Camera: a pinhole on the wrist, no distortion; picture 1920 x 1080 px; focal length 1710.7 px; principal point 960.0 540.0 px. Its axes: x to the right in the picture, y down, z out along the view. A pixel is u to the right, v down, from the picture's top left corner.
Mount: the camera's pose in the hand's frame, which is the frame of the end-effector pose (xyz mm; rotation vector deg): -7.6 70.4 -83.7 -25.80 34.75 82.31
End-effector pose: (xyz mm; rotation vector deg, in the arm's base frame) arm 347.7 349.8 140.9 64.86 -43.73 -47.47
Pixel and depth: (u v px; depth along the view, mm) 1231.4 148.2 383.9
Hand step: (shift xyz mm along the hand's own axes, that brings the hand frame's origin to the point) 125.5 349.2 168.0
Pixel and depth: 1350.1 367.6 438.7
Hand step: 89.5 417.9 188.7
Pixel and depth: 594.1 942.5 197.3
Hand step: -32.3 165.4 98.6
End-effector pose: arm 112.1 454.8 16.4 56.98 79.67 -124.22
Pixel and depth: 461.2 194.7 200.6
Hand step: 53.9 146.6 105.2
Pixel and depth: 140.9 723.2 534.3
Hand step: -10.4 211.6 494.5
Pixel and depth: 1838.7 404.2 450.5
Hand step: 86.3 527.9 115.4
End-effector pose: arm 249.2 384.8 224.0 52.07 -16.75 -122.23
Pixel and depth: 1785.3 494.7 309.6
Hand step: 40.4 378.9 60.4
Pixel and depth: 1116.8 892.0 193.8
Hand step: -24.4 209.1 57.5
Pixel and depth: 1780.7 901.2 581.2
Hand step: -54.7 661.3 197.6
